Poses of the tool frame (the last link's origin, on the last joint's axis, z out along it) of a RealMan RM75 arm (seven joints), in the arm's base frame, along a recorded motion.
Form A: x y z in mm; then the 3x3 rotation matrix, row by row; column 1 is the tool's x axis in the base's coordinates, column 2 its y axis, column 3 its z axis. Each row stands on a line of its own.
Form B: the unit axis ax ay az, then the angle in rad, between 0 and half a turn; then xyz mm. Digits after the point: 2 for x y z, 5 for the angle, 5 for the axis. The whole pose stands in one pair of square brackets.
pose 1, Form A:
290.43 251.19 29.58
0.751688 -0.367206 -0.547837
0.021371 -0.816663 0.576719
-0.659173 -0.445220 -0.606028
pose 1, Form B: [-0.92990 0.10131 0.35358 2.55984 290.43 251.19 29.58]
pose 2, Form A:
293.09 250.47 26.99
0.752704 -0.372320 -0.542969
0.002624 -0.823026 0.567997
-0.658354 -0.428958 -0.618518
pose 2, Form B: [-0.93055 0.10770 0.34997 2.57628 293.09 250.47 26.99]
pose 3, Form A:
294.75 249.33 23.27
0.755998 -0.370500 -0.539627
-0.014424 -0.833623 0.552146
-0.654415 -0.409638 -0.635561
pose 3, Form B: [-0.93197 0.11123 0.34504 2.59943 294.75 249.33 23.27]
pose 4, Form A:
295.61 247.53 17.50
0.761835 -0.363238 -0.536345
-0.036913 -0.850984 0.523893
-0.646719 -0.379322 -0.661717
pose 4, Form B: [-0.93435 0.11418 0.33757 2.63713 295.61 247.53 17.50]
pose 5, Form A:
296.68 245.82 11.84
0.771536 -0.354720 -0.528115
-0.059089 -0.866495 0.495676
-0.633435 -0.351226 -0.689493
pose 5, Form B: [-0.93769 0.11661 0.32732 2.67305 296.68 245.82 11.84]
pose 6, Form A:
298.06 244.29 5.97
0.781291 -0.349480 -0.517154
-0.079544 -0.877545 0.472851
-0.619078 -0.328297 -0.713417
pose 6, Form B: [-0.94084 0.11970 0.31700 2.70179 298.06 244.29 5.97]
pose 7, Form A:
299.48 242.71 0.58
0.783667 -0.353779 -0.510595
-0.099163 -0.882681 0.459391
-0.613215 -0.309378 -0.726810
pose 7, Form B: [-0.94176 0.12571 0.31191 2.72116 299.48 242.71 0.58]
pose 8, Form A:
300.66 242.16 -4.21
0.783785 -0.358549 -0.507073
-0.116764 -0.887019 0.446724
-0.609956 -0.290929 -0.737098
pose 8, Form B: [-0.94202 0.13139 0.30877 2.73930 300.66 242.16 -4.21]
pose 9, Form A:
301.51 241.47 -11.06
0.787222 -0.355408 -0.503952
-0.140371 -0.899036 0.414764
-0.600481 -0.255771 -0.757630
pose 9, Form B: [-0.94341 0.13581 0.30255 2.77827 301.51 241.47 -11.06]
